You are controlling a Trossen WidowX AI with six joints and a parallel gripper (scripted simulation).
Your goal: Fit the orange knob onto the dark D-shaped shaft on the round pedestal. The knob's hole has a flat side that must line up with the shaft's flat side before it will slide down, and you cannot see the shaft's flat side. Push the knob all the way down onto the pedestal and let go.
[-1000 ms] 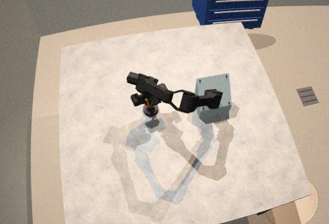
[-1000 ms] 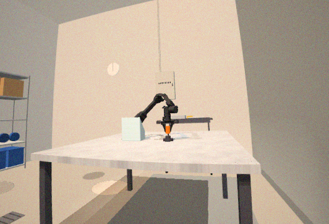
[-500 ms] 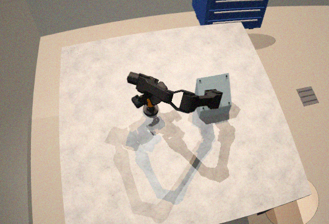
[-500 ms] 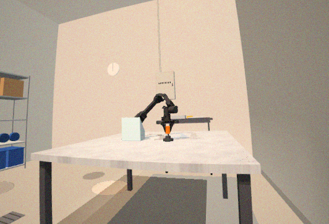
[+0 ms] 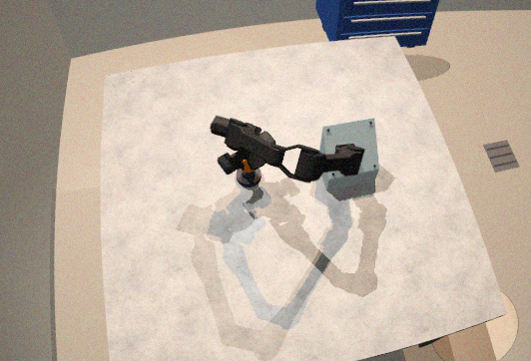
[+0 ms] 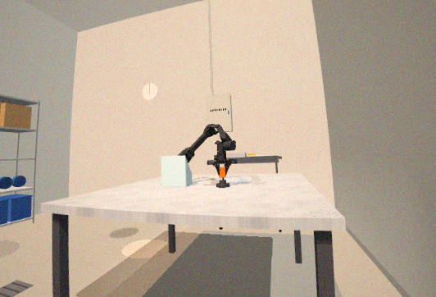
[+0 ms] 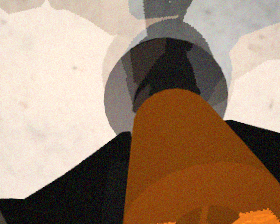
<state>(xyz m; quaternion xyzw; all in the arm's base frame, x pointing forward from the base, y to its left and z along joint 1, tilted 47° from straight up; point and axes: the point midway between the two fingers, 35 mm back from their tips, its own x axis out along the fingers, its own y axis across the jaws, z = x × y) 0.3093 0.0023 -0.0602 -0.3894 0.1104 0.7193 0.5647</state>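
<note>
Now: the orange knob 2 cm above my gripper tip. Also, from my gripper tip: round pedestal 4 cm below.
</note>
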